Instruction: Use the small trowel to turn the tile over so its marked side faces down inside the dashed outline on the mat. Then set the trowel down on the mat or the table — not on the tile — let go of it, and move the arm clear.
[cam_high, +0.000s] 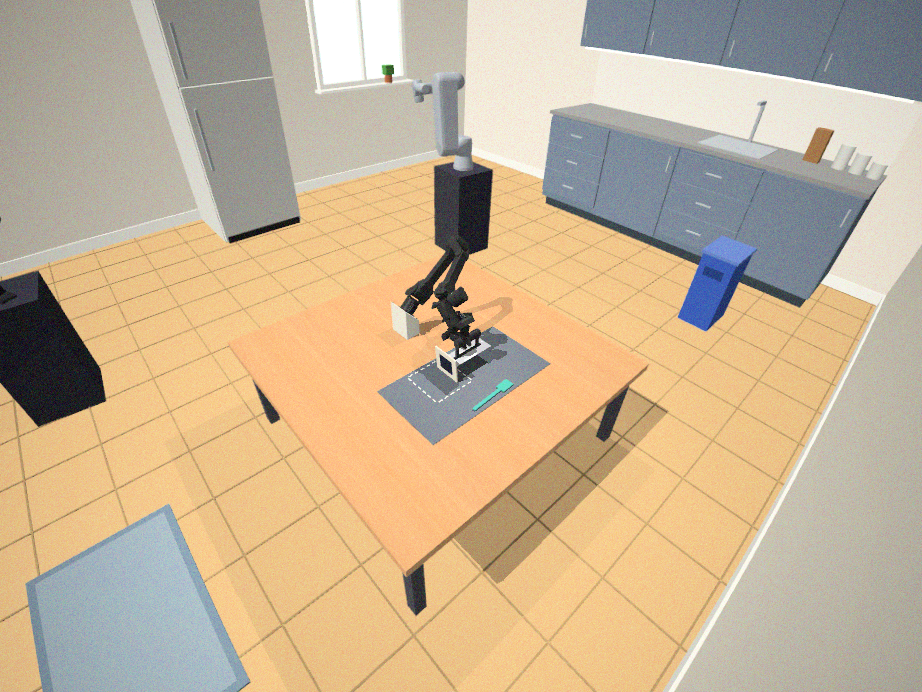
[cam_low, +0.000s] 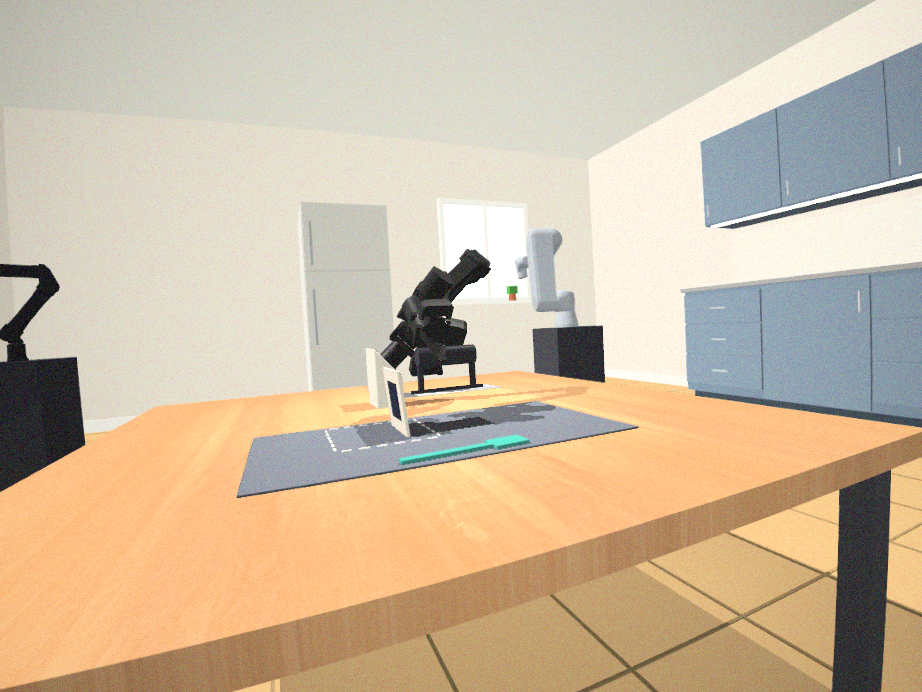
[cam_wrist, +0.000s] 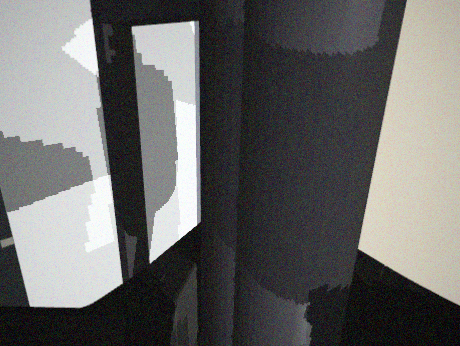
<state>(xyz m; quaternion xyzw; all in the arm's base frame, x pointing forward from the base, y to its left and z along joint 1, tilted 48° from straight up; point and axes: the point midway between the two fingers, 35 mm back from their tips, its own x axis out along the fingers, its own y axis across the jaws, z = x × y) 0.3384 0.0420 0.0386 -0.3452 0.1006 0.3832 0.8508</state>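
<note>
Now: the tile 90 mm to the right of my gripper tip, 60 mm below it and 20 mm behind it. Round my gripper tip: teal tool (170 mm ahead, 110 mm below, 10 mm to the left); trowel (20 mm behind, 10 mm to the right, 10 mm below); grey mat (140 mm below, 40 mm ahead, 30 mm to the right).
</note>
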